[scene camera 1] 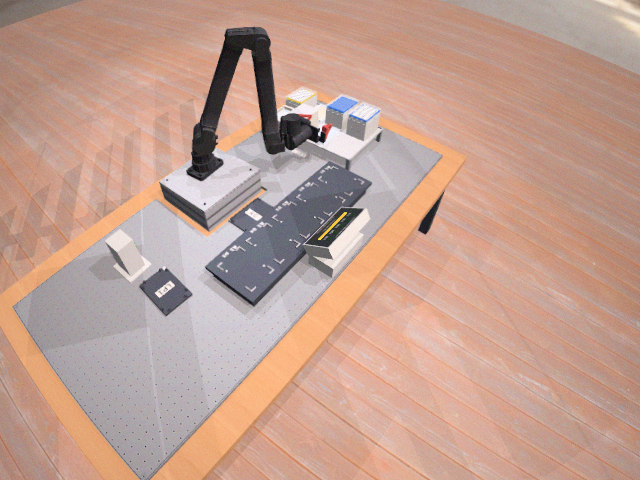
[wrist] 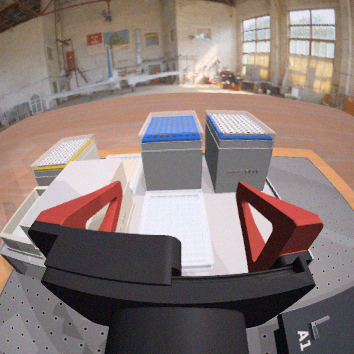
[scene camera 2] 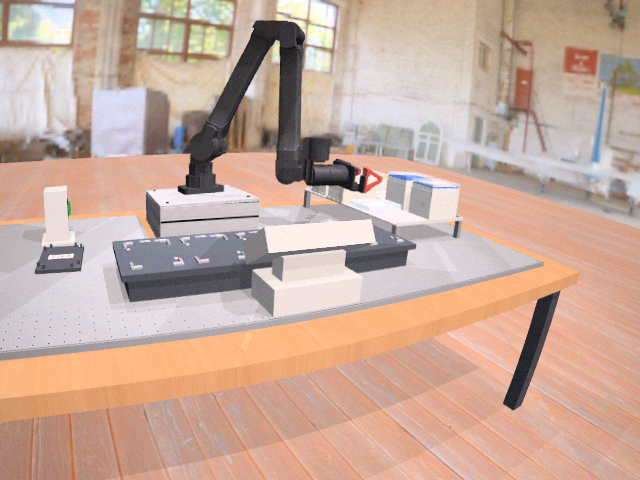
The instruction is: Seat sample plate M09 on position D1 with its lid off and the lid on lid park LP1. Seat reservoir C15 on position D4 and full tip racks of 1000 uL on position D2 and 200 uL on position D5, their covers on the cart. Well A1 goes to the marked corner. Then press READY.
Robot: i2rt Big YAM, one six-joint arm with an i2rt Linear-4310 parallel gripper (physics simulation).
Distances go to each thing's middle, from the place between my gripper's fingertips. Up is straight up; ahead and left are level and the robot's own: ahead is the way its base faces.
My gripper is now 60 mm past the cart shelf (scene camera 1: 343, 145), 110 mm to the right of it and 100 mm above it. Also, from my hand: LP1 lid pad (scene camera 1: 163, 288): 20 mm behind, 840 mm to the right, 150 mm below; then white stand (scene camera 2: 57, 233): 180 mm behind, 840 mm to the right, 90 mm below.
